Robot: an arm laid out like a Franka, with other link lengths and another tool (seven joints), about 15 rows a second.
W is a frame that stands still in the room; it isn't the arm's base.
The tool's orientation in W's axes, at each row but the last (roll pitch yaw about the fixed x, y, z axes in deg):
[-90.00, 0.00, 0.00]
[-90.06, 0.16, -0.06]
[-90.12, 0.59, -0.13]
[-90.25, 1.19, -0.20]
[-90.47, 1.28, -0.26]
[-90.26, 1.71, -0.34]
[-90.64, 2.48, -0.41]
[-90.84, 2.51, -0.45]
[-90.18, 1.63, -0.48]
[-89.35, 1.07, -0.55]
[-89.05, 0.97, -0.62]
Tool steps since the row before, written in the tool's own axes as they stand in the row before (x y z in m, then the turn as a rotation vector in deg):
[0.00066, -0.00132, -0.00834, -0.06, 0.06, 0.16]
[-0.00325, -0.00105, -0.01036, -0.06, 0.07, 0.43]
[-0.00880, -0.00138, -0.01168, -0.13, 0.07, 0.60]
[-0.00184, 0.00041, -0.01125, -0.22, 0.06, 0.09]
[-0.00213, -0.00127, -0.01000, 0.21, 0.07, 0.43]
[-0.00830, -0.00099, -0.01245, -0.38, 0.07, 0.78]
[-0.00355, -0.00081, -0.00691, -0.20, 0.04, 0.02]
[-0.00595, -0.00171, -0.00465, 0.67, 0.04, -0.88]
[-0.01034, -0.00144, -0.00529, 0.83, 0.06, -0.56]
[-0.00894, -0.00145, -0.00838, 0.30, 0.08, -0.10]
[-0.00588, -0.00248, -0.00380, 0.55, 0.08, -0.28]
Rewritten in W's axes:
[0.00066, -0.00834, 0.00132, -0.06, 0.16, -0.06]
[-0.00326, -0.01036, 0.00107, -0.06, 0.43, -0.07]
[-0.00881, -0.01166, 0.00150, -0.13, 0.60, -0.07]
[-0.00189, -0.01125, -0.00032, -0.22, 0.09, -0.06]
[-0.00214, -0.00998, 0.00140, 0.21, 0.43, -0.08]
[-0.00834, -0.01240, 0.00129, -0.38, 0.78, -0.06]
[-0.00356, -0.00688, 0.00104, -0.20, 0.02, -0.03]
[-0.00590, -0.00458, 0.00204, 0.66, -0.89, -0.06]
[-0.01034, -0.00520, 0.00175, 0.82, -0.57, -0.08]
[-0.00899, -0.00831, 0.00152, 0.30, -0.10, -0.09]
[-0.00588, -0.00378, 0.00252, 0.55, -0.28, -0.09]

